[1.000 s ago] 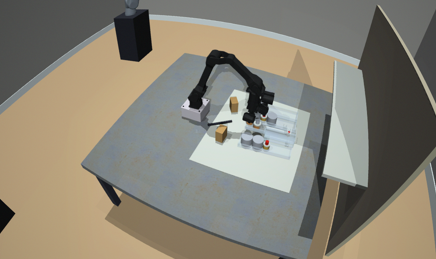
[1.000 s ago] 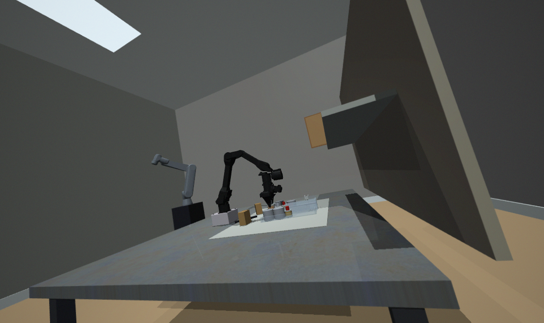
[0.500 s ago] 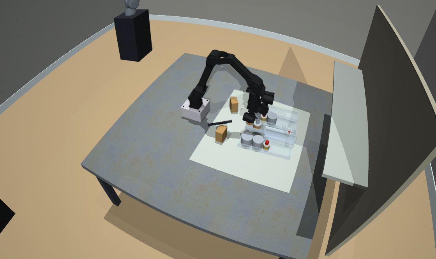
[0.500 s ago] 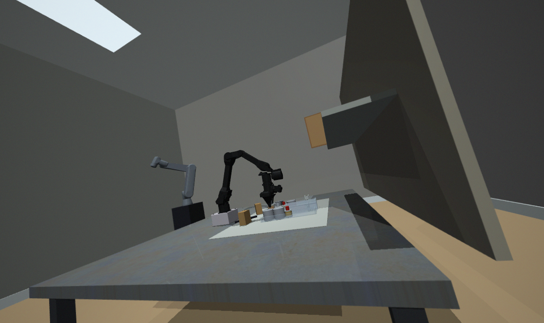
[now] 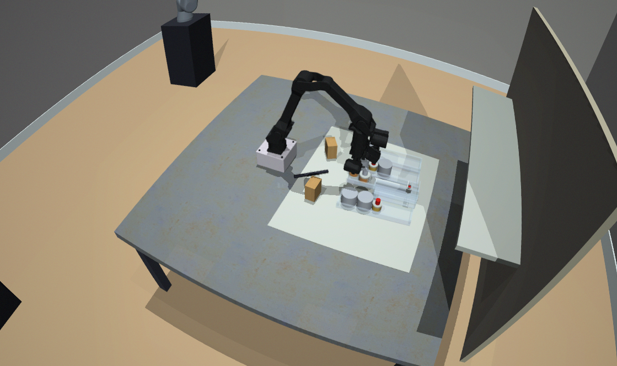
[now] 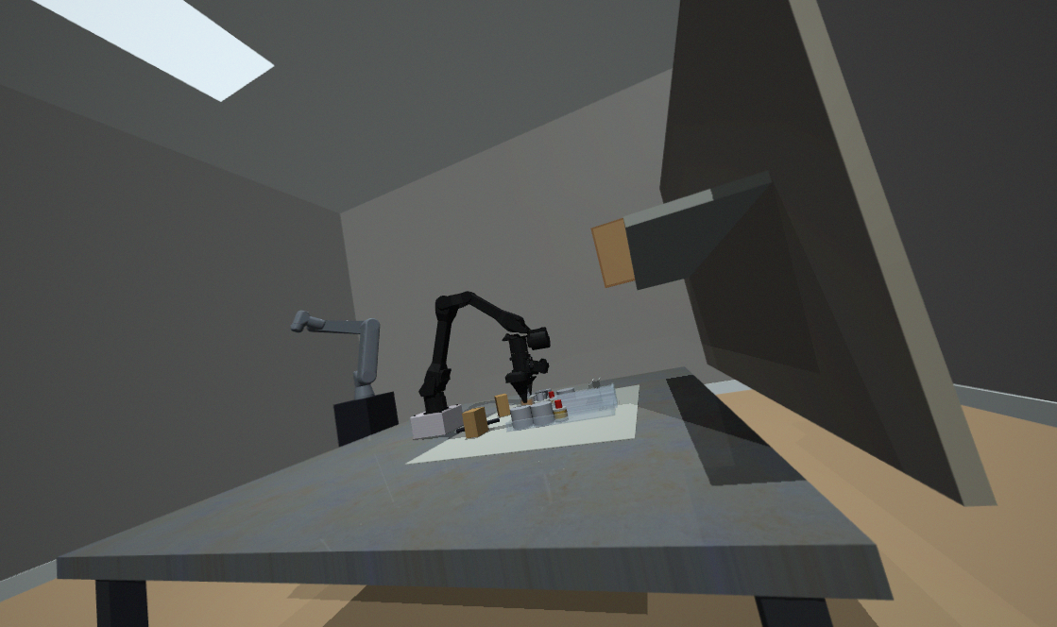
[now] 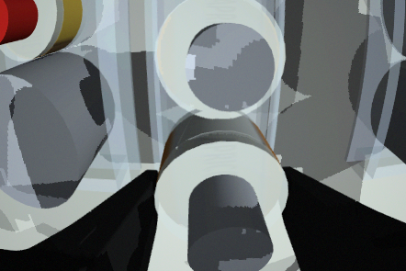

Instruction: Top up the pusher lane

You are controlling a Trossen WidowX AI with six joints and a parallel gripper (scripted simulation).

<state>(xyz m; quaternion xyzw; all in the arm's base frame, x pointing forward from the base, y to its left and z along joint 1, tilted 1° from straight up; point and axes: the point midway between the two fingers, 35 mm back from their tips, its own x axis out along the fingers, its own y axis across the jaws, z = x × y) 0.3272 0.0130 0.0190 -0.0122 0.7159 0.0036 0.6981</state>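
Now: gripper tip 160 mm short of the lane rack, 20 mm to the left of it and 30 mm above it. Round my gripper tip: black stick 170 mm behind, 40 mm to the right, 40 mm below; red tip 230 mm ahead, 30 mm to the right, 20 mm above.
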